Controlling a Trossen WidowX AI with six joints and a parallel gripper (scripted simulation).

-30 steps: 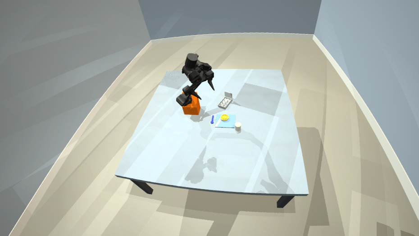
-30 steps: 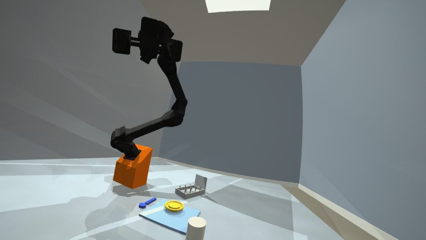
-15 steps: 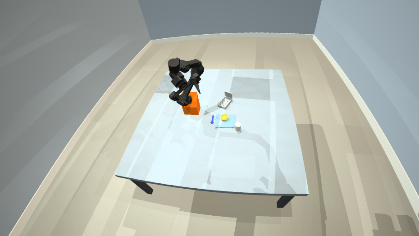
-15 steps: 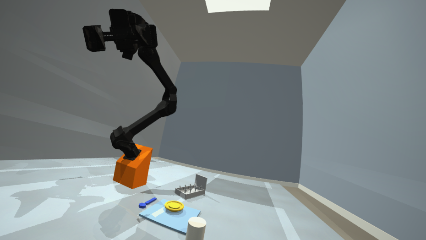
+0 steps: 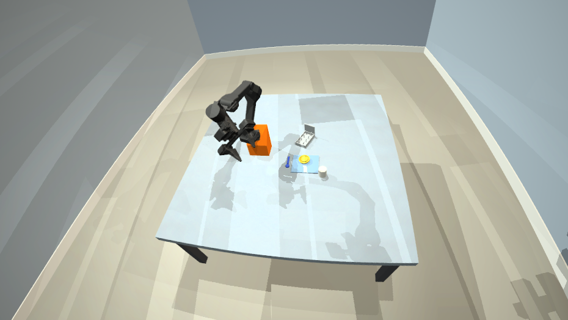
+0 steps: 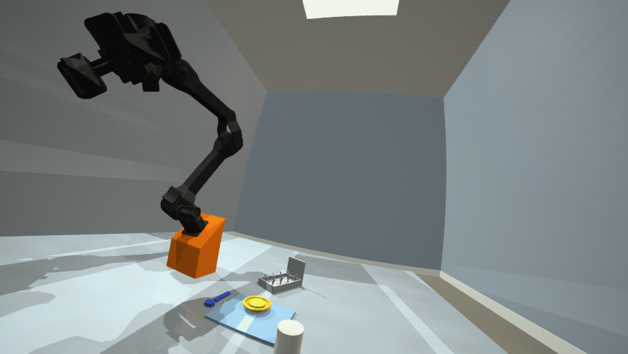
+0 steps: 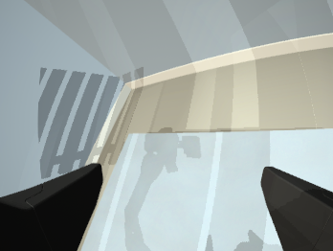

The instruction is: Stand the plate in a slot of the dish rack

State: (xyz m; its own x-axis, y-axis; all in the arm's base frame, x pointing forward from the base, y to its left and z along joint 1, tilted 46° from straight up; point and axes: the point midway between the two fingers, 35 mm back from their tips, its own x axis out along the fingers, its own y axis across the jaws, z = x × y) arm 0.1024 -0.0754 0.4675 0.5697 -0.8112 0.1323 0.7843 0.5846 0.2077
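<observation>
Right now the yellow plate is 180 mm ahead of my gripper tip, 310 mm to the left of it and 380 mm below it. From my gripper tip the other things lie so: light blue mat: 190 mm ahead, 290 mm to the left, 390 mm below; then blue spoon: 90 mm ahead, 300 mm to the left, 390 mm below; then white cup: 290 mm ahead, 210 mm to the left, 370 mm below.
</observation>
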